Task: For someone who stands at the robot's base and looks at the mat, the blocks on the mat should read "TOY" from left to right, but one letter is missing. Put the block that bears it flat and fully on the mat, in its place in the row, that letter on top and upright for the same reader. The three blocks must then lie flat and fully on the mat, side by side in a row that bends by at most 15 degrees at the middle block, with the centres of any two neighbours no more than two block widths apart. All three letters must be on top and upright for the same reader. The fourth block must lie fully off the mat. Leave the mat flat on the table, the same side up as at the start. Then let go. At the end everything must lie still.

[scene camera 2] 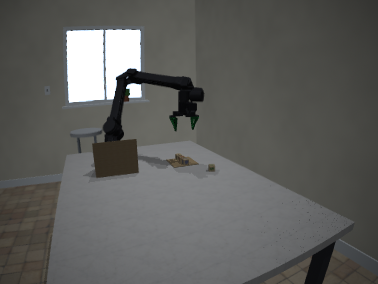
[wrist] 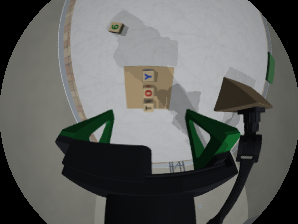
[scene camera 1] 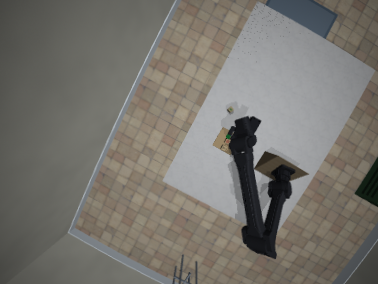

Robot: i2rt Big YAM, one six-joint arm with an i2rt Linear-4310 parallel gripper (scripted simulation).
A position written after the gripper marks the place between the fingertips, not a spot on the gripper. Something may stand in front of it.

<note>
In view: the gripper (wrist: pixel 149 113) and a tan mat (wrist: pixel 163 76).
</note>
